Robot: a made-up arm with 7 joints. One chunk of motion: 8 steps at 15 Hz.
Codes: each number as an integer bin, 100 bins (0 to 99) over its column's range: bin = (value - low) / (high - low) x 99, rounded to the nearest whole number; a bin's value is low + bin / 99 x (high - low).
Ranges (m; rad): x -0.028..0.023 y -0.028..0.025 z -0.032..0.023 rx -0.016..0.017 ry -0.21..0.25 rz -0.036..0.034
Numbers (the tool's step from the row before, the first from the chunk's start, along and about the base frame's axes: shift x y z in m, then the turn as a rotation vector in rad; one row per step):
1: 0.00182 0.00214 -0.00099 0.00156 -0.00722 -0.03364
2: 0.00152 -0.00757 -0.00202 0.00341 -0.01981 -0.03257
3: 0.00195 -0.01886 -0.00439 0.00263 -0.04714 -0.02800
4: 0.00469 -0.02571 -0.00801 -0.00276 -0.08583 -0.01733
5: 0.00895 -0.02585 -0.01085 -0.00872 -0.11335 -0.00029
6: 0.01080 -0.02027 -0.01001 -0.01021 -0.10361 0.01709
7: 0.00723 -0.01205 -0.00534 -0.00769 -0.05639 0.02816
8: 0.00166 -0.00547 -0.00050 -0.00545 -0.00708 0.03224
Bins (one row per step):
1: 58 56 56 53 44 3
2: 57 38 54 58 41 5
3: 58 17 50 56 35 11
4: 63 4 43 40 27 26
5: 72 4 38 22 21 51
6: 75 14 40 17 23 75
7: 68 30 48 25 33 91
8: 58 42 57 32 44 97

